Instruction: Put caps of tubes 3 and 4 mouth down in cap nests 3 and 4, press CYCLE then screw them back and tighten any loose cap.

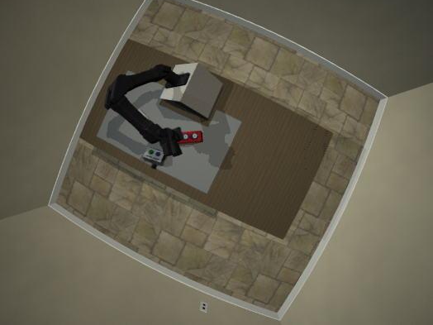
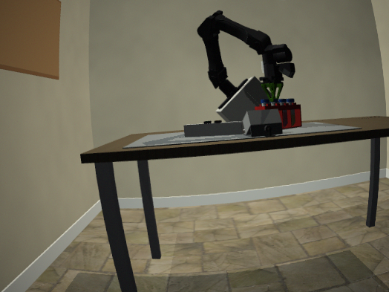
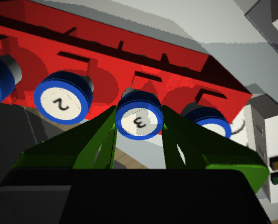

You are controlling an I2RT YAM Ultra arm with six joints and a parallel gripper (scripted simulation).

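The cap 3 is right at my hand. From my hand the other things lie so: cap 1 (40 mm behind, 100 mm to the left); cap 4 (20 mm ahead, 50 mm to the right); cap 2 (20 mm behind, 50 mm to the left).
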